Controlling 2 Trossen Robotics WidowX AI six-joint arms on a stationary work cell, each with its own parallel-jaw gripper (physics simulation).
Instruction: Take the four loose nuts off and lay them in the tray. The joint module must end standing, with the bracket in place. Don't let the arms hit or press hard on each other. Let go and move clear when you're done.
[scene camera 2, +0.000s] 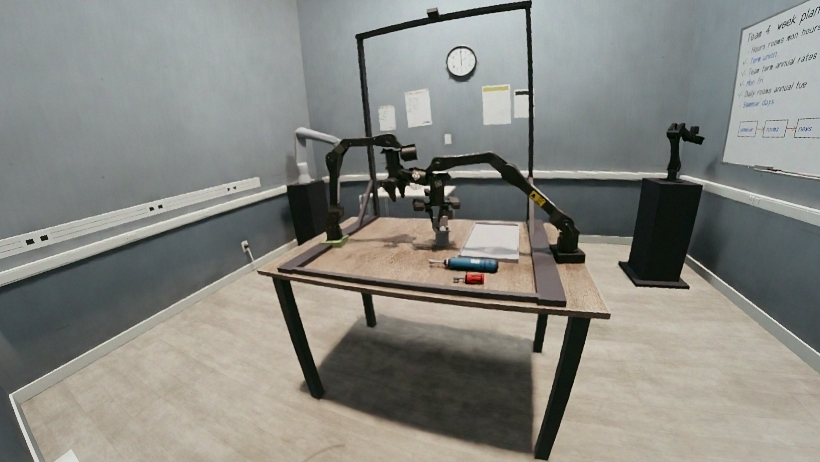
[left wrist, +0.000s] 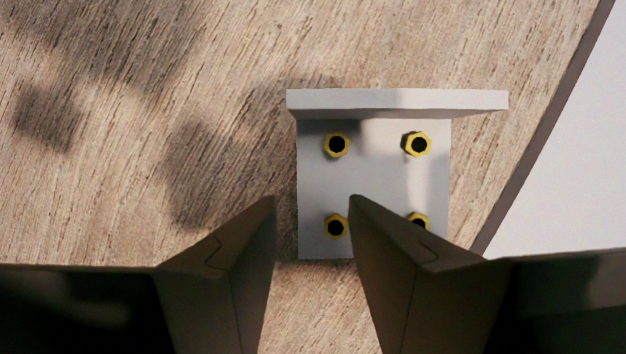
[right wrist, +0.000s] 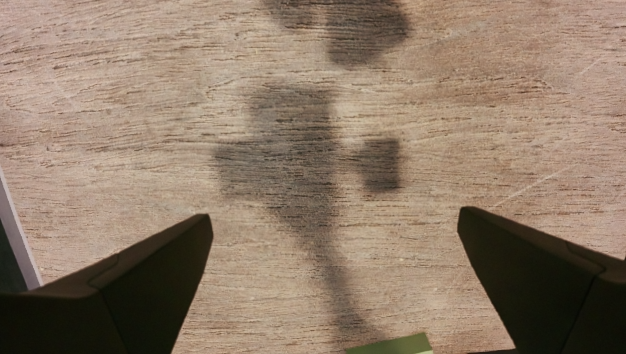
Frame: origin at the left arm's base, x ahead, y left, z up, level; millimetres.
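Seen in the pictures: left gripper, fingertip midpoint: (scene camera 2: 435, 221) (left wrist: 312, 207); right gripper, fingertip midpoint: (scene camera 2: 399, 199) (right wrist: 335, 222); left arm's base at its link origin: (scene camera 2: 567, 249); right arm's base at its link origin: (scene camera 2: 334, 238).
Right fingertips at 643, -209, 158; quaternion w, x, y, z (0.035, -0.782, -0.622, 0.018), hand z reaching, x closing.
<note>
Pixels of each thing's top centre, then the offset from my right fingertips to it, as dx, dy, dz. "*": a spot on its surface instead.
- joint module at its top centre: (scene camera 2: 441, 227) -177, +30, -118
- light tray at its top centre: (scene camera 2: 493, 237) -396, +12, -176
- blue power tool at its top centre: (scene camera 2: 463, 258) -256, +274, -151
- small red tool at its top centre: (scene camera 2: 468, 274) -270, +368, -163
- green piece at a spot on its surface: (right wrist: 392, 345) * +270, +20, -183
The joint module (scene camera 2: 442, 238) stands on the table with the pale L-shaped bracket (scene camera 2: 443, 222) (left wrist: 375, 172) on top. Two yellow hex nuts (left wrist: 327, 145) (left wrist: 427, 145) sit near the bracket's upright wall. Two more nuts (left wrist: 328, 227) (left wrist: 424, 219) sit farther from it; the left wrist's right finger partly covers the right one. The light tray (scene camera 2: 493, 238) (left wrist: 570, 175) lies to the right. My left gripper (left wrist: 312, 207) is partly open and empty over the bracket, its fingertips left of and over the plate. My right gripper (scene camera 2: 394, 193) (right wrist: 335, 222) is open and empty, high above the table, left of the module.
A blue power tool (scene camera 2: 471, 264) and a small red tool (scene camera 2: 474, 278) lie in front of the tray. My forearms come close together above the table. A dark frame (scene camera 2: 418, 285) borders the table top. A green piece (right wrist: 392, 345) shows at the right wrist view's lower edge.
</note>
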